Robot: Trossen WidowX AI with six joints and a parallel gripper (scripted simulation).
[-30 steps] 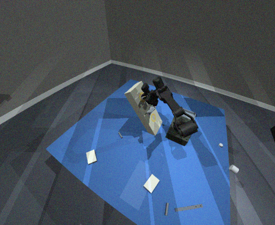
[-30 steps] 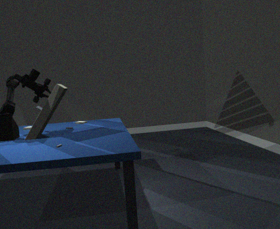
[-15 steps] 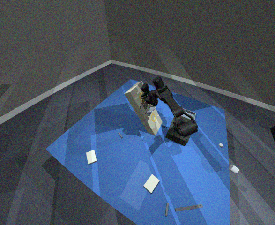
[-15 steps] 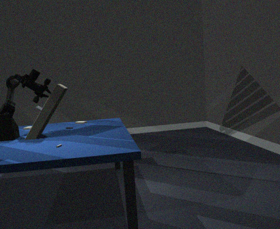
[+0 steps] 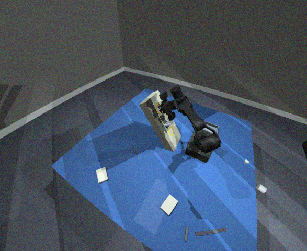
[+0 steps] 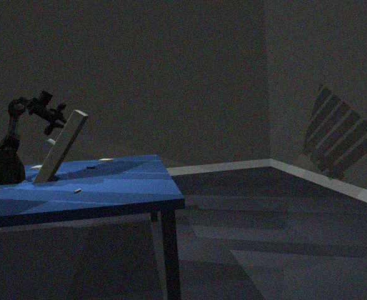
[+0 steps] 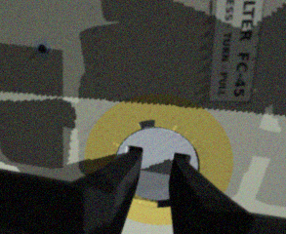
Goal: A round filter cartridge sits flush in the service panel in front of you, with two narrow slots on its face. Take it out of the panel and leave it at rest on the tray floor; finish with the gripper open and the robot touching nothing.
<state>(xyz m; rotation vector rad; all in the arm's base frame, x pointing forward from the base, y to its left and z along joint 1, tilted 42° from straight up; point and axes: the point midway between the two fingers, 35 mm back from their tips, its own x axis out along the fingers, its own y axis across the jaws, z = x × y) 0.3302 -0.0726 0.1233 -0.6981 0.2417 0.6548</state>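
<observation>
Now: the white round filter cartridge 10 mm ahead of my gripper tip and 10 mm below it. From my gripper tip the other things lie so: grey ledge: 90 mm behind, 10 mm to the right, 90 mm below.
</observation>
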